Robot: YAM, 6 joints.
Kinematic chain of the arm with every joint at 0, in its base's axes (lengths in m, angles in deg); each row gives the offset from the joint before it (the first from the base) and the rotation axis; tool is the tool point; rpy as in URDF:
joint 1: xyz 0 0 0.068 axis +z
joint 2: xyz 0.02 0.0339 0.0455 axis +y
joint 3: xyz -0.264 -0.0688 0 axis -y
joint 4: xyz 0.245 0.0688 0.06 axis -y
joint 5: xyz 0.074 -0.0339 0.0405 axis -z
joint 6: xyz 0.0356 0 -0.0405 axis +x
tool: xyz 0 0 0 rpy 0 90 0
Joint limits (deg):
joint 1: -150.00..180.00
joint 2: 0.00..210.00
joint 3: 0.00..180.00
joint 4: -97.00..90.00
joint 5: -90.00..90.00
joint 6: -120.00..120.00
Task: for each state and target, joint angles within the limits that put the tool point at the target. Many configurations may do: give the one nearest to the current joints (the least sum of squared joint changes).
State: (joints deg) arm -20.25 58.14 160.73 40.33 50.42 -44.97
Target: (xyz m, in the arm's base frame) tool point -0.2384 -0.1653 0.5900
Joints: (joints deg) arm 28.57 70.32 177.31 65.97 61.12 -44.97
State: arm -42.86 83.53 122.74 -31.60 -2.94 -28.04
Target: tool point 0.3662 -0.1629 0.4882
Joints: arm -24.37 103.02 121.56 -27.63 -4.40 -28.04
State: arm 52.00 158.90 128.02 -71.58 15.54 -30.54
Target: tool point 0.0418 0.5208 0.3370
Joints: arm 86.29 138.09 152.10 -54.40 13.06 -30.54
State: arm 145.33 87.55 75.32 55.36 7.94 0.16
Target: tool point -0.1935 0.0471 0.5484
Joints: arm 167.07 67.84 74.90 59.86 4.21 0.16
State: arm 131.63 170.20 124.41 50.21 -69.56 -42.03
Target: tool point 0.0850 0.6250 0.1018
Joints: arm 80.07 175.31 150.82 32.29 -42.43 -42.03
